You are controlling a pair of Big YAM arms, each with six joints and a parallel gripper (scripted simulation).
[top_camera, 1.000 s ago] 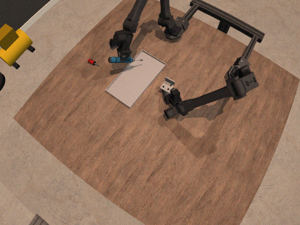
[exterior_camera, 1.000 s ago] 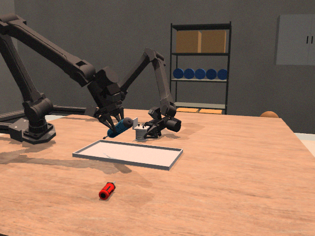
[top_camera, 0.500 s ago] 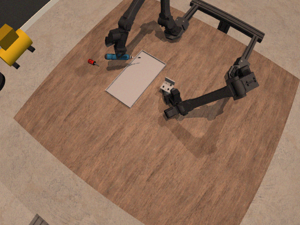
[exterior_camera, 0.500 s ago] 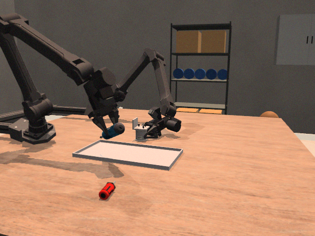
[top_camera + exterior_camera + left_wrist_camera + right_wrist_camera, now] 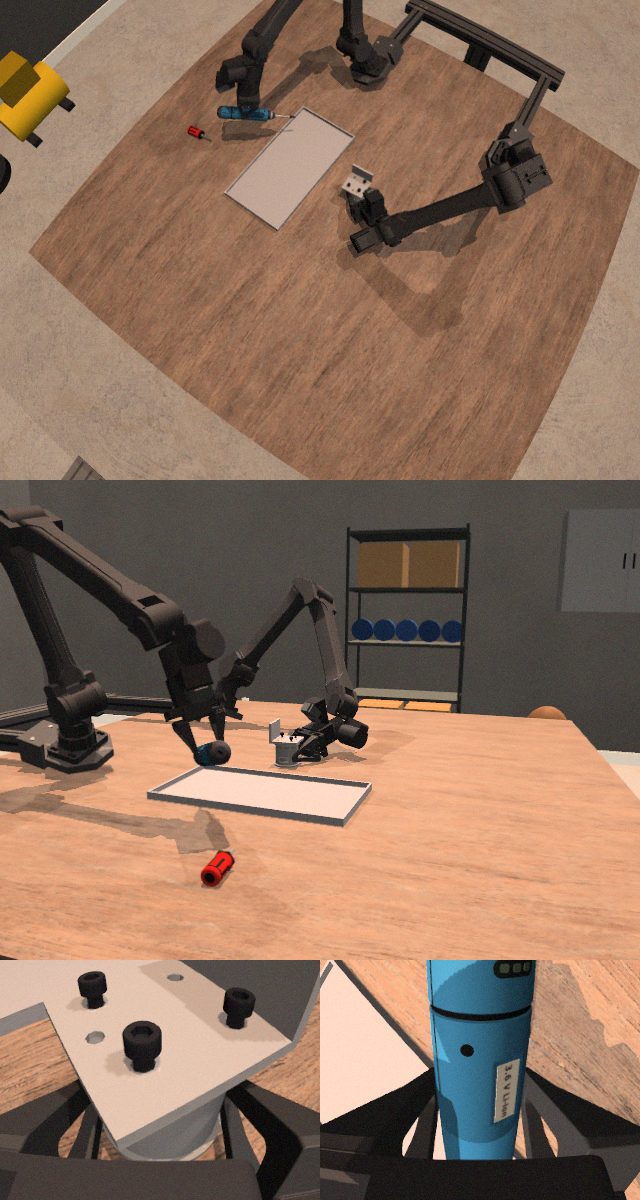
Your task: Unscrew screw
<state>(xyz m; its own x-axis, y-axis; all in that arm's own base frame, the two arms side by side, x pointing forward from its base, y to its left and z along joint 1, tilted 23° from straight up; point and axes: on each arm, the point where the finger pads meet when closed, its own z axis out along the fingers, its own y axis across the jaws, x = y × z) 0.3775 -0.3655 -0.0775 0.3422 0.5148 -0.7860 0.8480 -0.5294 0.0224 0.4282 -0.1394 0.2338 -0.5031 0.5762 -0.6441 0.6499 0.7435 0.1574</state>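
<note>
My left hand is 1 cm below the joint module. The rest, counted from my left hand: shallow grey tray 22 cm to the right, 6 cm ahead, 2 cm below; pale l-shaped bracket 5 cm above; red manual screwdriver 55 cm to the right, 18 cm ahead, 1 cm below.
</note>
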